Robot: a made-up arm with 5 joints. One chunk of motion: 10 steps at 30 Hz.
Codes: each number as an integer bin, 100 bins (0 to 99) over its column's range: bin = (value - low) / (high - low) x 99, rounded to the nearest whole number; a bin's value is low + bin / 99 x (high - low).
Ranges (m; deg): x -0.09..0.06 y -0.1..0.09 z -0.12..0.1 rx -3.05..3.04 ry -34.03..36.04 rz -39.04..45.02
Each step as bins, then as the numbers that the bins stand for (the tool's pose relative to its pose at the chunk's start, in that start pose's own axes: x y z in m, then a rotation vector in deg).
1 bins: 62 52 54 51 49 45
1 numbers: 0.0039 -0.0002 0.0000 0.09 0.65 -0.83
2 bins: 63 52 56 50 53 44
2 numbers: 0.0055 -0.0002 0.0044 0.03 3.48 -1.68
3 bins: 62 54 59 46 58 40
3 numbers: 0.0039 0.0036 0.0111 -0.22 7.02 -5.08
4 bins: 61 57 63 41 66 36
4 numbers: 0.0024 0.0094 0.0200 -0.53 12.68 -8.47
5 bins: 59 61 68 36 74 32
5 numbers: -0.0006 0.0171 0.0311 -0.84 18.35 -11.87
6 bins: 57 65 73 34 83 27
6 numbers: -0.0036 0.0247 0.0422 -0.96 24.72 -16.11
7 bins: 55 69 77 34 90 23
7 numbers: -0.0067 0.0324 0.0511 -0.96 29.67 -19.51
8 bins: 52 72 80 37 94 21
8 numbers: -0.0112 0.0382 0.0578 -0.77 32.50 -21.21
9 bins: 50 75 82 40 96 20
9 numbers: -0.0142 0.0439 0.0622 -0.59 33.92 -22.06
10 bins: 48 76 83 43 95 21
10 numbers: -0.0173 0.0459 0.0644 -0.40 33.21 -21.21
